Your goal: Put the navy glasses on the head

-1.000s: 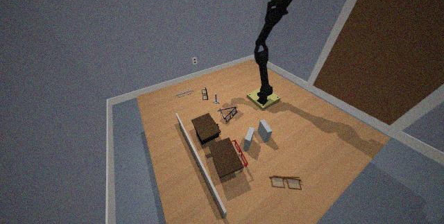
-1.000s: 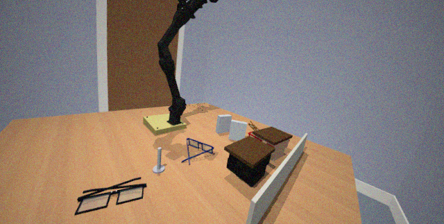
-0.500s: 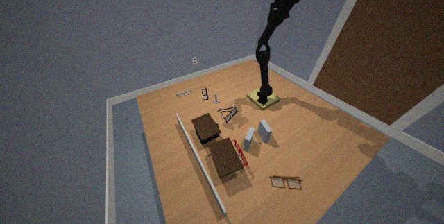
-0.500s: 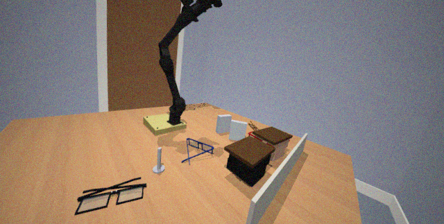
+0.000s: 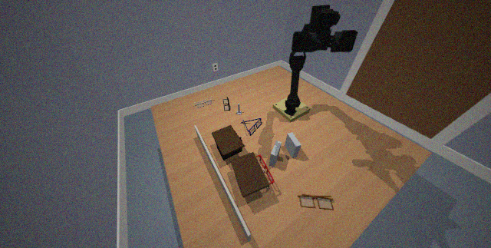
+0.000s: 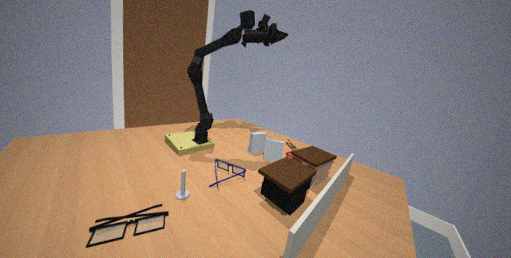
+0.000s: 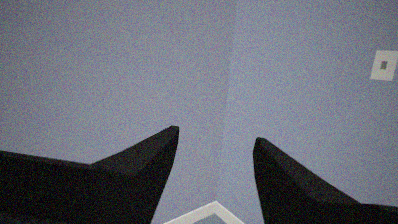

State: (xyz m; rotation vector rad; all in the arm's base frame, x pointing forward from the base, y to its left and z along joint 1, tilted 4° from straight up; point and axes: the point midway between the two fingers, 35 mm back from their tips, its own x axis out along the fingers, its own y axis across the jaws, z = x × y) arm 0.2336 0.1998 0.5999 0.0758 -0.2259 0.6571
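The grey post lies 60 mm behind my gripper tip, 490 mm to the right of it and 600 mm below it. Also, from my gripper tip: dark head 180 mm ahead, 280 mm to the right, 560 mm below; long white panel 340 mm ahead, 210 mm to the right, 570 mm below; pale head 220 mm ahead, 70 mm to the right, 560 mm below.
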